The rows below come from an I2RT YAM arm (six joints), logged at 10 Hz.
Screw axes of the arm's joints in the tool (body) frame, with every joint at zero. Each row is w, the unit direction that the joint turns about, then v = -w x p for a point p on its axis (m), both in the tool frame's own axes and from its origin. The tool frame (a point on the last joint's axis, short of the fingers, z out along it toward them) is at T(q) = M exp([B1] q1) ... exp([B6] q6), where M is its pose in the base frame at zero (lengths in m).
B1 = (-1, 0, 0, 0.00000, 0.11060, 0.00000)
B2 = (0, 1, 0, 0.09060, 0.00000, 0.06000)
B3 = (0, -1, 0, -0.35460, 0.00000, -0.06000)
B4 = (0, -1, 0, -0.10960, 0.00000, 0.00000)
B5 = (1, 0, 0, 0.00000, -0.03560, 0.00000)
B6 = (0, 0, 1, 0.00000, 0.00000, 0.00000)
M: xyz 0.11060 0.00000 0.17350 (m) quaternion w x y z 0.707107 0 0.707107 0
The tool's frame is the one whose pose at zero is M.
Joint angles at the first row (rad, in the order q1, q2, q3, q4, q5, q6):
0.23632 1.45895 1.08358 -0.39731 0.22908 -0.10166
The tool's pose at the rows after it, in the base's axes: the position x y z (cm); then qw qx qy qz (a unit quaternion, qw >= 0):
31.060 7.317 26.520 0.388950 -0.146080 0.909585 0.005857
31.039 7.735 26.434 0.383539 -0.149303 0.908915 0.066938
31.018 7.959 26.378 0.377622 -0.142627 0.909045 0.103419
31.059 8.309 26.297 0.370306 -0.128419 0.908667 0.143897
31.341 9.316 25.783 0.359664 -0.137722 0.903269 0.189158
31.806 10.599 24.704 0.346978 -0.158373 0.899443 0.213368
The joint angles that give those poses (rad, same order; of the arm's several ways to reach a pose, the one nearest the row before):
0.23631 1.45971 1.08357 -0.39654 0.04443 -0.10091
0.23632 1.46353 1.08360 -0.39351 -0.07115 -0.05932
0.23631 1.46619 1.08355 -0.39233 -0.13410 -0.01851
0.23977 1.47194 1.08358 -0.38393 -0.19664 0.04216
0.25921 1.49749 1.08357 -0.35610 -0.27638 0.07420
0.28819 1.54137 1.08358 -0.32328 -0.32064 0.07419

